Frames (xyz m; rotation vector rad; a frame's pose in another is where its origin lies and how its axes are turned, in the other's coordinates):
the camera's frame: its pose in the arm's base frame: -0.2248 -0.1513 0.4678 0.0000 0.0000 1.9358
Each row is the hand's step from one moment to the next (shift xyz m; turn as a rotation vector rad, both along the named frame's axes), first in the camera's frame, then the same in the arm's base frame.
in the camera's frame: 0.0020 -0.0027 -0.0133 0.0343 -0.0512 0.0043
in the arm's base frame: 0.0018 0.0028 -0.0133 0.0356 0.0503 0.0043
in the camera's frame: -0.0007 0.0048 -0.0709 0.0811 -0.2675 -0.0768
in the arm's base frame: -0.0042 -0.0024 -0.0709 0.2209 0.1712 -0.0768
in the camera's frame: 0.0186 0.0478 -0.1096 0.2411 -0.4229 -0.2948
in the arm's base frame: -0.0513 0.0003 -0.1096 0.3090 0.3762 -0.2948
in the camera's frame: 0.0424 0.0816 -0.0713 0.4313 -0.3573 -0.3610
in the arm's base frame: -0.0914 0.0105 -0.0713 0.1798 0.5304 -0.3610
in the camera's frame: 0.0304 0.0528 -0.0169 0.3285 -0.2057 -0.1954
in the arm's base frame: -0.0602 0.0096 -0.0169 0.0749 0.3803 -0.1954
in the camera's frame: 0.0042 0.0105 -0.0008 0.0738 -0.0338 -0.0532
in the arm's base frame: -0.0113 0.0002 -0.0008 0.0052 0.0810 -0.0532
